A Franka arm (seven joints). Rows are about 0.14 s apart.
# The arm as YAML. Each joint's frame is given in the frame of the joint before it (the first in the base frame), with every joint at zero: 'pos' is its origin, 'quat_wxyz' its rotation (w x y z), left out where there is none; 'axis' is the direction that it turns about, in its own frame. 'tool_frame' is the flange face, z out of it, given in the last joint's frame.
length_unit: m
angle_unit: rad
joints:
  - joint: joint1
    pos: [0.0, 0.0, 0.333]
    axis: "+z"
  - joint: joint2
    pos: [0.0, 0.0, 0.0]
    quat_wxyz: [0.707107, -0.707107, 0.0, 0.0]
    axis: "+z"
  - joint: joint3
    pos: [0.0, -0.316, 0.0]
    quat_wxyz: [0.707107, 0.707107, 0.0, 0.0]
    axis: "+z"
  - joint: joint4
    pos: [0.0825, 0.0, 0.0]
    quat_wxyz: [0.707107, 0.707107, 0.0, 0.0]
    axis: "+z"
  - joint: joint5
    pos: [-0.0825, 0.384, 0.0]
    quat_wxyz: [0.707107, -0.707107, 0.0, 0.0]
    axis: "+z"
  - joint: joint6
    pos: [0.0, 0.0, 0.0]
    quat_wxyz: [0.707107, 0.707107, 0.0, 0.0]
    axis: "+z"
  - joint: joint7
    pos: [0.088, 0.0, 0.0]
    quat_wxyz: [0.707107, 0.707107, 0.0, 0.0]
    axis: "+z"
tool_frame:
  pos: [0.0, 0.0, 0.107]
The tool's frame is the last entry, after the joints.
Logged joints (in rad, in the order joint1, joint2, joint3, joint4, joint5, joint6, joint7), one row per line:
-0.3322 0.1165 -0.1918 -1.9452 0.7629 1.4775 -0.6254
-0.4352 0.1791 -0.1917 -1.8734 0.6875 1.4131 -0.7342
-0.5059 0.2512 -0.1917 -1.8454 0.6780 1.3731 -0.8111
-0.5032 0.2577 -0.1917 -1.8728 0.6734 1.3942 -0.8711
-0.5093 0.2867 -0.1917 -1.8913 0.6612 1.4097 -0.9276
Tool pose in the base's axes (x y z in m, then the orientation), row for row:
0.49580 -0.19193 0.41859 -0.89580 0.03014 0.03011 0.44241
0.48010 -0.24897 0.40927 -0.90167 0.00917 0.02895 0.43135
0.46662 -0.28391 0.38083 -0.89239 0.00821 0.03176 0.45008
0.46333 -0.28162 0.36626 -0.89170 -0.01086 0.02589 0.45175
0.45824 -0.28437 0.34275 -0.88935 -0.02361 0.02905 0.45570
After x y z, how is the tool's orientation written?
As a quaternion, x y z w.
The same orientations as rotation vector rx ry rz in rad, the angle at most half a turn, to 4 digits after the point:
-2.2225 0.0748 0.0747
-2.2483 0.0229 0.0722
-2.2064 0.0203 0.0785
-2.2030 -0.0268 0.0640
-2.1933 -0.0582 0.0716

